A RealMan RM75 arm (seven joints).
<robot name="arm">
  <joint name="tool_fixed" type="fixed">
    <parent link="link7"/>
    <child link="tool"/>
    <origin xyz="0 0 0" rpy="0 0 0"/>
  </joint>
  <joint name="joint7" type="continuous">
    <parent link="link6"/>
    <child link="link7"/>
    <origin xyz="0 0 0.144" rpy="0 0 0"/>
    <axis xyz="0 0 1"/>
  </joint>
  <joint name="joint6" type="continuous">
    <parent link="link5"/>
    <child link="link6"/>
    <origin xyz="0 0 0" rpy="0 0 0"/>
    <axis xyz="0 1 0"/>
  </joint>
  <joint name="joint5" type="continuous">
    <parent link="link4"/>
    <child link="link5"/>
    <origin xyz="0 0 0.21" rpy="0 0 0"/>
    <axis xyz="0 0 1"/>
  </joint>
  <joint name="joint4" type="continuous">
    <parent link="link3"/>
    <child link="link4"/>
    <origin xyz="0 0 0" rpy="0 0 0"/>
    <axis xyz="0 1 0"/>
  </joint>
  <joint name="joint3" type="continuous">
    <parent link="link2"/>
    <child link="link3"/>
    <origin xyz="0 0 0.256" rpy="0 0 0"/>
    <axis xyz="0 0 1"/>
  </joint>
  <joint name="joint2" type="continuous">
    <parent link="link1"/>
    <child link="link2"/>
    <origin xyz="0 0 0" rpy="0 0 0"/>
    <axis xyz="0 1 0"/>
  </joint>
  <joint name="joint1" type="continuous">
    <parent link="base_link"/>
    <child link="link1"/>
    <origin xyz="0 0 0.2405" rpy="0 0 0"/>
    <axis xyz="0 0 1"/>
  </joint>
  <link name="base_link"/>
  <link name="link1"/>
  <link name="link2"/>
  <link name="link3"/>
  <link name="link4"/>
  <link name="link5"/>
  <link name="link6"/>
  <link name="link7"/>
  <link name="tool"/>
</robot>
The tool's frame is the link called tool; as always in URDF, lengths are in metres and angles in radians. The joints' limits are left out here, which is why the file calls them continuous.
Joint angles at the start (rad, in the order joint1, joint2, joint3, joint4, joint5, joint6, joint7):
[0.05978 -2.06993 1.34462 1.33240 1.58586 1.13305 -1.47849]
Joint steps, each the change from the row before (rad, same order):
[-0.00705 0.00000 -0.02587 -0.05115 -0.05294 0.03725 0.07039]
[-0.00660 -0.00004 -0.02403 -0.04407 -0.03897 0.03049 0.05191]
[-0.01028 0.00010 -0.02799 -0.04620 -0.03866 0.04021 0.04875]
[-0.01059 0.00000 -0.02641 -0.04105 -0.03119 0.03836 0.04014]
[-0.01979 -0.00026 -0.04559 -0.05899 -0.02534 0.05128 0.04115]
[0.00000 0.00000 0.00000 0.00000 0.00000 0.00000 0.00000]
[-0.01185 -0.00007 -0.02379 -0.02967 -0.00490 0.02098 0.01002]
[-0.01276 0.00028 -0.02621 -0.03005 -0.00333 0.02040 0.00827]
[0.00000 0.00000 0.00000 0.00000 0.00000 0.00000 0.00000]
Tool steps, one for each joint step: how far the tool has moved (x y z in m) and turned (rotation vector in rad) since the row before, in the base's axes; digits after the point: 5 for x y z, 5 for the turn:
[-0.00429 -0.00248 0.00079 0.00900 -0.02833 -0.02693]
[-0.00427 -0.00196 0.00114 0.01042 -0.02412 -0.01588]
[-0.00313 -0.00190 0.00170 0.00925 -0.03023 -0.02021]
[-0.00231 -0.00159 0.00180 0.00918 -0.02793 -0.01883]
[-0.00455 -0.00123 0.00297 0.01121 -0.03448 -0.01428]
[0.00000 0.00000 0.00000 0.00000 0.00000 0.00000]
[-0.00274 0.00000 0.00112 0.00208 -0.01675 0.00173]
[-0.00289 0.00026 0.00153 0.00330 -0.01700 0.00352]
[0.00000 0.00000 0.00000 0.00000 0.00000 0.00000]

